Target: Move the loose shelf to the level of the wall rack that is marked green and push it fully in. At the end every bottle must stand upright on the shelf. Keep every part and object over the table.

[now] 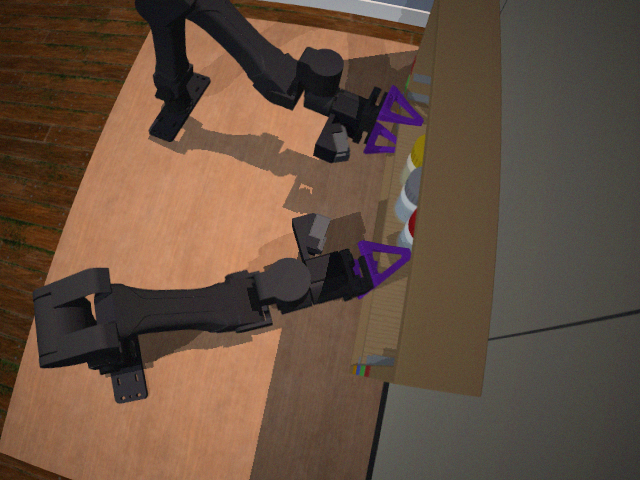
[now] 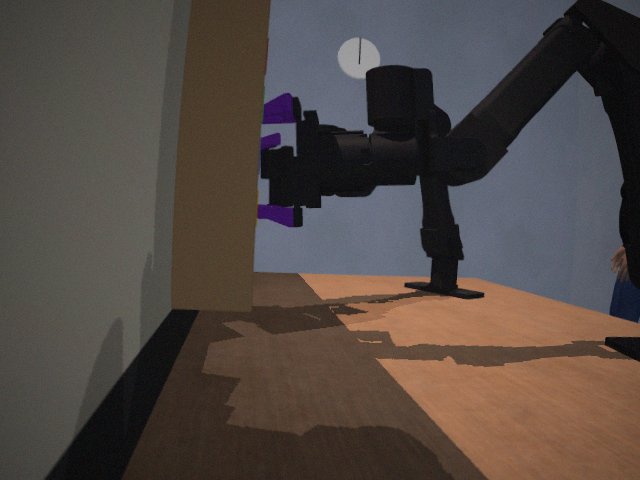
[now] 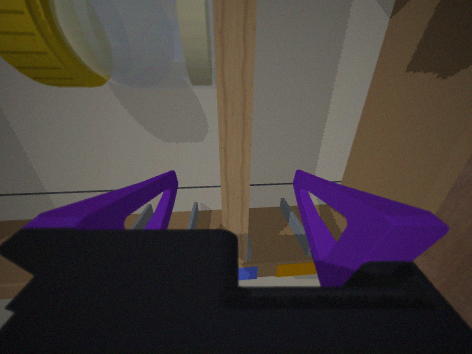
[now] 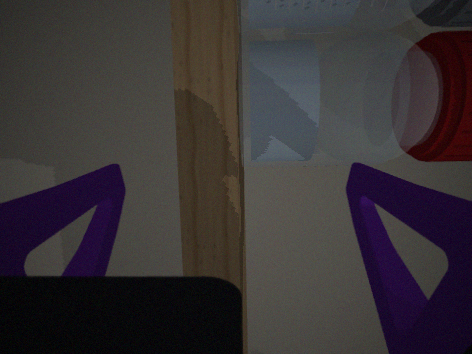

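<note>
The loose shelf (image 1: 385, 305) is a light wood board inside the brown wall rack (image 1: 456, 190). Three bottles stand on it, with a yellow cap (image 1: 418, 150), a grey cap (image 1: 413, 186) and a red cap (image 1: 412, 223). My left gripper (image 1: 400, 125) is open with one purple finger on each side of the shelf's front edge (image 3: 234, 140), near the rack's far end. My right gripper (image 1: 390, 264) is open and straddles the same edge (image 4: 208, 175) beside the red-capped bottle (image 4: 404, 116). Neither gripper holds anything.
Grey rails and a blue mark (image 3: 246, 273) and an orange mark (image 3: 294, 270) sit on the rack's side wall; the shelf's end lines up near the blue one. More coloured marks (image 1: 362, 370) show at the rack's near end. The rack (image 2: 218, 157) stands at the table's edge.
</note>
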